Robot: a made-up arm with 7 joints. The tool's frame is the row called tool.
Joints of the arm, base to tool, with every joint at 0 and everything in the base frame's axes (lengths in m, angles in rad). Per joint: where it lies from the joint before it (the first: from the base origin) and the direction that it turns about. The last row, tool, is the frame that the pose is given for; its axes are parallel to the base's.
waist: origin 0 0 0.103 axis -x
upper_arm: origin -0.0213 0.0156 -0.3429 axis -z
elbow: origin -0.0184 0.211 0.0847 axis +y
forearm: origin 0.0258 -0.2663 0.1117 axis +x
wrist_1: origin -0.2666 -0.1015 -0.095 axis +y
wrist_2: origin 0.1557 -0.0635 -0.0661 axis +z
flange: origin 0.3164 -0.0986 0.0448 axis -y
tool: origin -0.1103 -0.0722 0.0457
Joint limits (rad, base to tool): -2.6..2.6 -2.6..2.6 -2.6..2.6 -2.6..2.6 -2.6..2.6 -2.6..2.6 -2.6..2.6
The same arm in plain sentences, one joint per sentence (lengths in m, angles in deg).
The arm has seven revolute joints in a row. What follows holds with every joint at zero, and every direction is one of the base frame's. Joint 1 sits 0.103 m along +z from the base frame's origin and rotates about -x, from -148.97 to 148.97 deg. Joint 2 sits 0.0213 m along -x and 0.0156 m along +y and 0.3429 m along -z from joint 1 and rotates about -z, from -148.97 to 148.97 deg. Joint 3 sits 0.0184 m along -x and 0.211 m along +y and 0.0847 m along +z from joint 2 and rotates about +y, from -148.97 to 148.97 deg. Joint 4 sits 0.0258 m along +x and 0.2663 m along -y and 0.1117 m along +z from joint 3 and rotates about +x, from -148.97 to 148.97 deg. Joint 5 sits 0.2666 m along -x and 0.1015 m along -y and 0.095 m along -z from joint 4 and rotates about +y, from -148.97 to 148.97 deg. Joint 6 sits 0.1557 m along +x and 0.0635 m along -y and 0.0661 m along -z from joint 5 and rotates about +z, from -148.97 to 148.97 deg. Joint 7 sits 0.3164 m along +x and 0.0986 m along -y and 0.0448 m along +z from joint 6 and rotates about -y, from -148.97 to 148.97 deg. The tool frame, which is the frame that the pose is given for, sits 0.1103 m along -x and 0.0722 m along -y and 0.0457 m along +z from joint 7; its axes are parallel to the base frame's.
